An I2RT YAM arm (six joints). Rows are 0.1 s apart.
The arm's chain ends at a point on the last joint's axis. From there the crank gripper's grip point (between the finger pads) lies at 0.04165 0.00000 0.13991 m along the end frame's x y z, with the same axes.
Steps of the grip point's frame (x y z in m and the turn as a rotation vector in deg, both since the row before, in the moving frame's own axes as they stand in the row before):
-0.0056 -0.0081 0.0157 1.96 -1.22 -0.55
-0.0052 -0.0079 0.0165 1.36 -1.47 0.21
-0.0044 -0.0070 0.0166 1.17 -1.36 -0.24
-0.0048 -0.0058 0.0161 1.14 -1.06 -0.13
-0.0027 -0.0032 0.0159 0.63 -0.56 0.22
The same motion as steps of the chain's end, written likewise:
-0.0026 -0.0029 0.0149 1.96 -1.22 -0.55
-0.0016 -0.0047 0.0155 1.36 -1.47 0.21
-0.0011 -0.0040 0.0157 1.17 -1.36 -0.24
-0.0022 -0.0029 0.0154 1.14 -1.06 -0.13
-0.0013 -0.0018 0.0155 0.63 -0.56 0.22

